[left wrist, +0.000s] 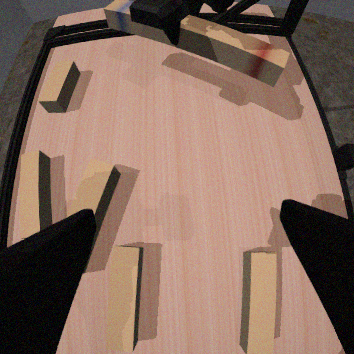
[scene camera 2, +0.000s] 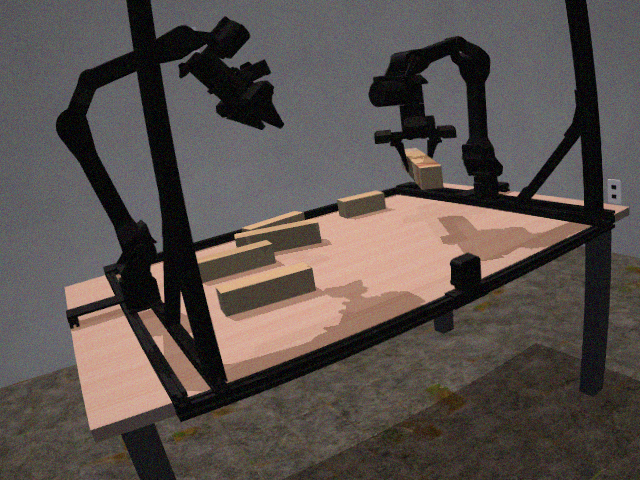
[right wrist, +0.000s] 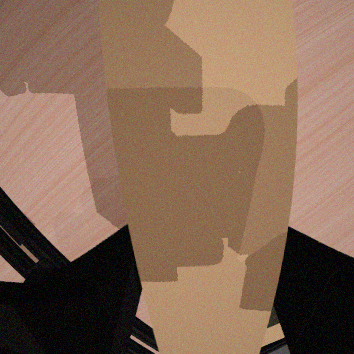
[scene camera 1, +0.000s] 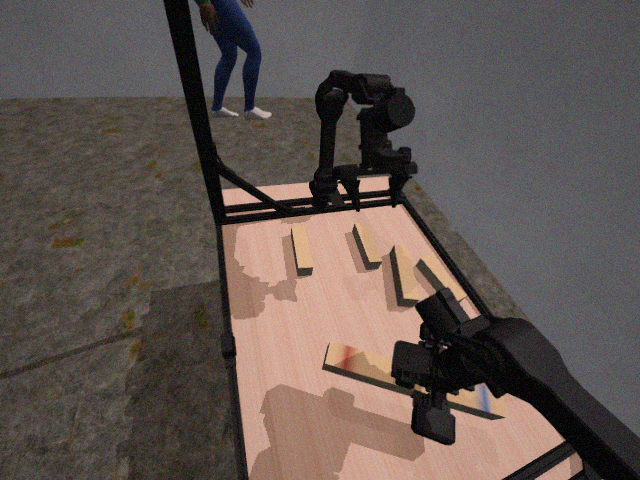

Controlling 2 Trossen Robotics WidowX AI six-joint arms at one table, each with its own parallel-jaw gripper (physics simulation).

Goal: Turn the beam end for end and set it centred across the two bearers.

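Frame: origin at the left arm's base, x ahead, y left, z up, level; centimetres.
Seen in the pictures: left gripper, fingertip midpoint: (left wrist: 188, 214) (scene camera 2: 272, 127) (scene camera 1: 376, 209); right gripper, fingertip midpoint: (left wrist: 181, 37) (right wrist: 201, 222); left arm's base at its link origin: (scene camera 2: 142, 305) (scene camera 1: 319, 203); right arm's base at its link origin: (scene camera 2: 487, 196).
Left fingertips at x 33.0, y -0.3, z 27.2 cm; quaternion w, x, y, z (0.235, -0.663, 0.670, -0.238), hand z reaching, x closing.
Observation:
Offsets run from my left fingertips to a thing's top centre.
The long beam @(dx +32.6, dy -3.2, dz -11.8 cm) (scene camera 1: 369, 363) (scene camera 2: 430, 176) (left wrist: 230, 49) (right wrist: 200, 175) has a red band near one end and a blue band near the other. My right gripper (scene camera 1: 427, 390) (scene camera 2: 417, 159) (right wrist: 201, 222) is shut on it near its middle and holds it roughly level above the table, apart from its shadow. In scene camera 1 the red end points left, the blue end right. Two roughly parallel blocks, which look like the bearers, lie apart: one @(dx -12.2, dy -12.3, dz -24.8 cm) (scene camera 1: 301, 250) (scene camera 2: 266, 290) (left wrist: 262, 300) and another @(dx -9.8, dy +9.9, dz -24.8 cm) (scene camera 1: 366, 245) (scene camera 2: 235, 262) (left wrist: 122, 295). My left gripper (scene camera 1: 376, 206) (scene camera 2: 272, 125) (left wrist: 188, 214) is open, empty and high above the table.
Beside the bearers lie a slanted block @(dx +3.9, dy +16.7, dz -24.2 cm) (scene camera 1: 404, 273) (scene camera 2: 279, 236) (left wrist: 95, 192) and another block @(dx +8.4, dy +28.2, dz -24.8 cm) (scene camera 1: 439, 277) (scene camera 2: 273, 221) (left wrist: 30, 195) near the table's edge. A shorter-looking block @(dx +35.1, dy +27.1, dz -24.5 cm) (scene camera 2: 361, 204) (left wrist: 59, 87) lies farther along that edge. Black rails and posts frame the table.

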